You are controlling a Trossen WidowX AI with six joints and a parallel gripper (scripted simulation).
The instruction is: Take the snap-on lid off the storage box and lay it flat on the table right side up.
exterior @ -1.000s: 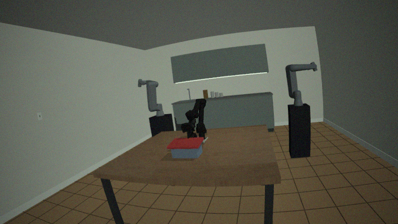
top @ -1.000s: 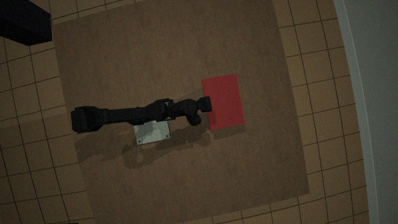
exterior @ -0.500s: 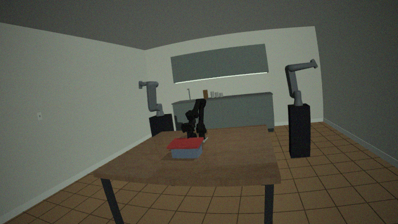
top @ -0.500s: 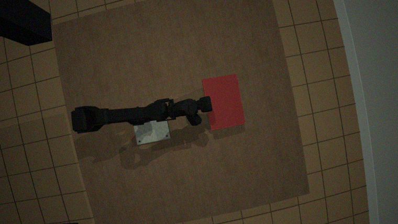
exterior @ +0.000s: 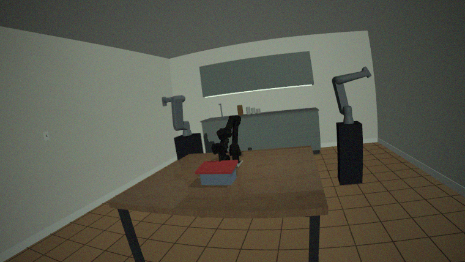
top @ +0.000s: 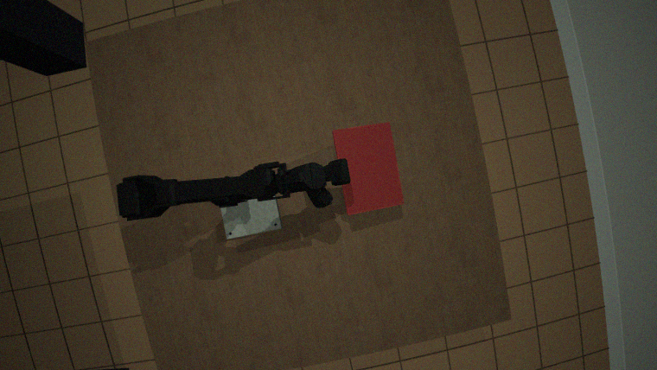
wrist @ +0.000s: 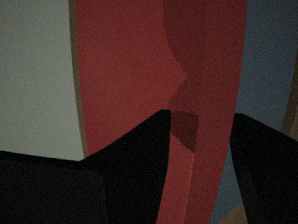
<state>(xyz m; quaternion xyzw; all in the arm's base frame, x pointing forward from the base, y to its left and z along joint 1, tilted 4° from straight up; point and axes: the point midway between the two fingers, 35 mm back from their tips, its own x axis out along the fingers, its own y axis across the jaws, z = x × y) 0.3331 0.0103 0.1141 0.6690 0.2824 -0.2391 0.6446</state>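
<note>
My gripper tip is 8 cm short of the red lid and 1 cm above it. The rest, counted from my gripper tip: storage box 7 cm ahead, 6 cm below.
</note>
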